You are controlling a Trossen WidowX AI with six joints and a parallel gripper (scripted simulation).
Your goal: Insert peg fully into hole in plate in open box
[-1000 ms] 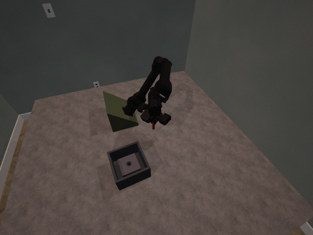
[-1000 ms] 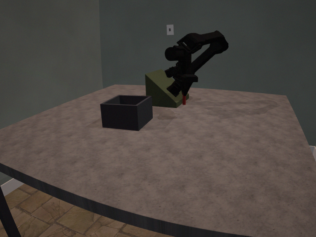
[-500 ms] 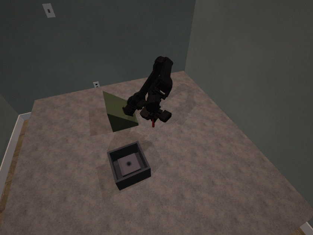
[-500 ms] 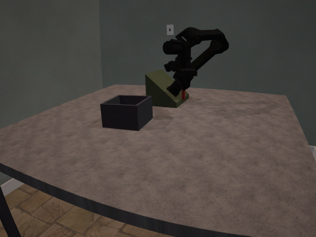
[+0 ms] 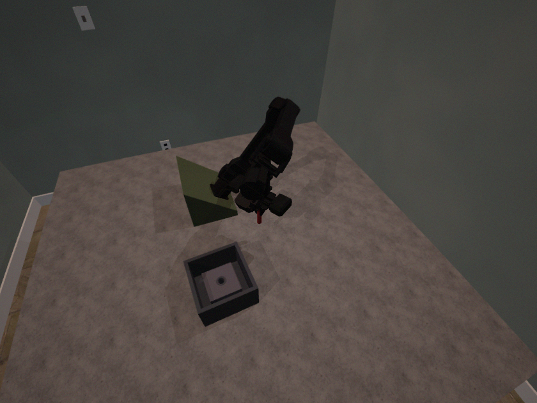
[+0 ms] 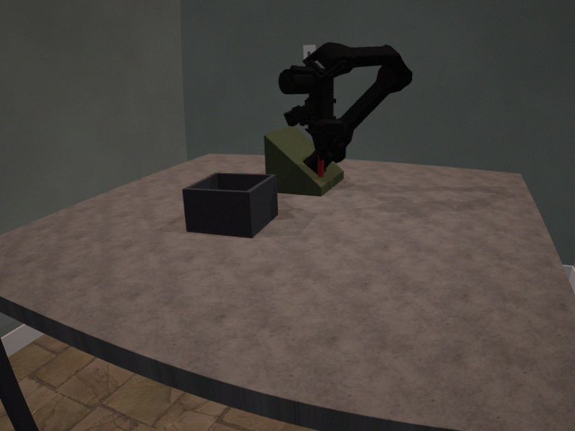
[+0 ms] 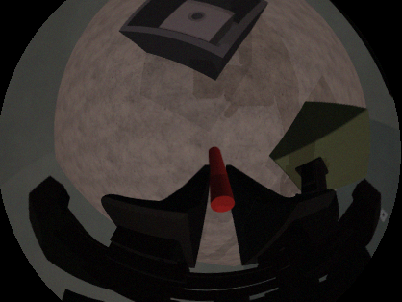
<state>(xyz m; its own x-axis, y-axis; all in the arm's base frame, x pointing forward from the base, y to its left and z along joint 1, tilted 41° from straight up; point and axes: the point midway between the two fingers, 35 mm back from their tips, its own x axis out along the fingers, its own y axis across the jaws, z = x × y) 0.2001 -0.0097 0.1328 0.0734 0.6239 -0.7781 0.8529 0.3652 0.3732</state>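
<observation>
My hand is 13 cm short of the pale plate, 17 cm to the left of it and 12 cm above it. Round my hand: red peg: 4 cm below; then box: 13 cm ahead, 17 cm to the right, 14 cm below.
</observation>
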